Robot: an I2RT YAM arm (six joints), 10 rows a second.
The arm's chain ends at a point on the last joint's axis. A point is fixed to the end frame.
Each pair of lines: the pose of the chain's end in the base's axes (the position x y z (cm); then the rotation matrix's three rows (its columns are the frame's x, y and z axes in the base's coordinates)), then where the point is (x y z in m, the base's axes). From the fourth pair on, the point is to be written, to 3 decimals.
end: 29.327 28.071 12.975; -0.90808 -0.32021 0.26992; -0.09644 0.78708 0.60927; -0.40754 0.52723 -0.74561
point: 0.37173 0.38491 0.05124
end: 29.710 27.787 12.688; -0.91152 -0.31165 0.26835; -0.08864 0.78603 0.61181; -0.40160 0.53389 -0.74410
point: 0.37564 0.38203 0.04840
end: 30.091 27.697 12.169; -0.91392 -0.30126 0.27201; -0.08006 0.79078 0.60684; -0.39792 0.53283 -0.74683
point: 0.38025 0.38007 0.04262
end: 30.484 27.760 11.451; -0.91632 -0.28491 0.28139; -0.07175 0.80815 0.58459; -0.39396 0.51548 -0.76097
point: 0.386 0.377 0.033
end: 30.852 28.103 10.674; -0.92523 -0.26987 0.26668; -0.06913 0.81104 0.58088; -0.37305 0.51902 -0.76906
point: 0.388 0.380 0.023
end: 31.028 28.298 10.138; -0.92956 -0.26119 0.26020; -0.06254 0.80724 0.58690; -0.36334 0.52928 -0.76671
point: 0.389 0.383 0.018
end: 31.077 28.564 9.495; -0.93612 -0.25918 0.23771; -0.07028 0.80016 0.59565; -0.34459 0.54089 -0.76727
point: 0.387 0.387 0.010
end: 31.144 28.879 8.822; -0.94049 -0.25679 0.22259; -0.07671 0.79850 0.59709; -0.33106 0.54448 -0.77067
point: 0.386 0.390 0.003
